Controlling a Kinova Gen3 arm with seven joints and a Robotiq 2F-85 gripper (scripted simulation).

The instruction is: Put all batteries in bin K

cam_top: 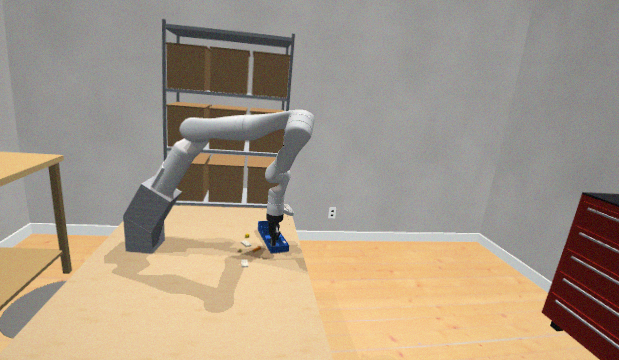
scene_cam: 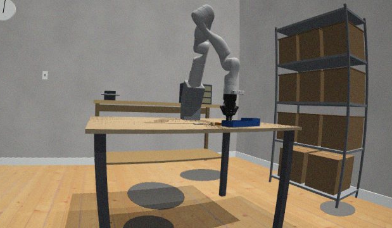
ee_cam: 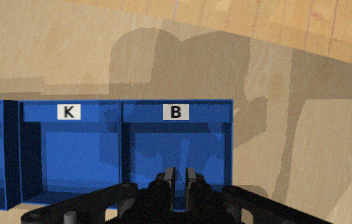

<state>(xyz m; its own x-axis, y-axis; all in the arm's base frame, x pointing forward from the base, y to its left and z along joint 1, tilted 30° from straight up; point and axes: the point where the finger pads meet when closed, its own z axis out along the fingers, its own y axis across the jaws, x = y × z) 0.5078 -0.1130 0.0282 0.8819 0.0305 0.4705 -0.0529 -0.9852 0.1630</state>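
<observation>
Now: hand 30 mm short of the blue bin, 90 mm to the right of it and 10 mm above it. Also, from my hand: orange battery (70 mm behind, 30 mm below); then round black-and-yellow thing (150 mm behind, 10 mm to the left, 30 mm below); then yellow die (80 mm behind, 140 mm to the left, 30 mm below).
</observation>
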